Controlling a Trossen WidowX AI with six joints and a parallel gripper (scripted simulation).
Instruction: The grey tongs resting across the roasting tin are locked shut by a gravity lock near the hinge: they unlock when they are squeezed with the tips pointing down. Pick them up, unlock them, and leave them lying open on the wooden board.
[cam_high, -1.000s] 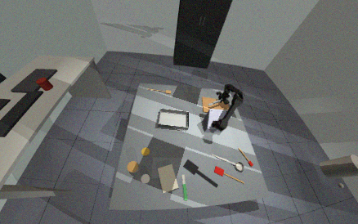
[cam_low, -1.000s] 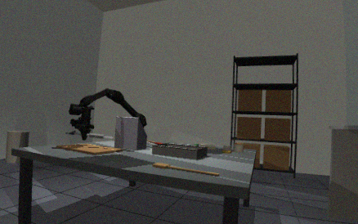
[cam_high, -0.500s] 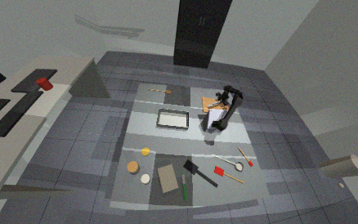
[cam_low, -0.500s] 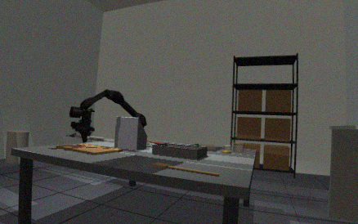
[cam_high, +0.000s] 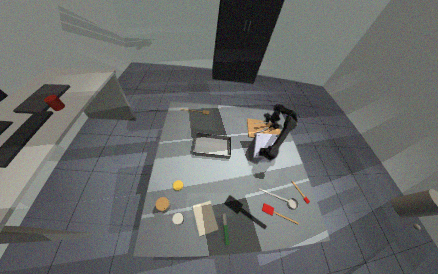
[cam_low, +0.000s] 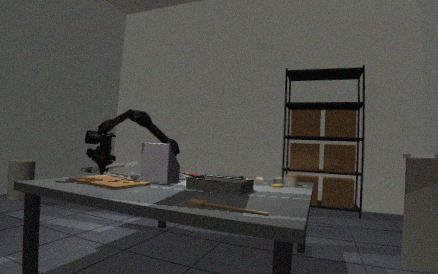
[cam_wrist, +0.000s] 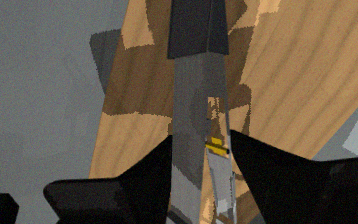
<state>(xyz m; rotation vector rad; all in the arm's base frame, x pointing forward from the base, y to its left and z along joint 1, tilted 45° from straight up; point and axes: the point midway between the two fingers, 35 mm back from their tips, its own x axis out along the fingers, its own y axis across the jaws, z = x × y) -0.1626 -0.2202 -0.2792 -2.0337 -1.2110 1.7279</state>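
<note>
Right now the yellow lock piece is 10 mm to the left of my gripper tip and 10 mm above it. Also, from my gripper tip: roasting tin: 560 mm ahead, 270 mm to the left, 20 mm below; then red spatula: 790 mm to the left, 90 mm ahead, 40 mm below; then wooden board: 40 mm below, 30 mm ahead, 20 mm to the left.
</note>
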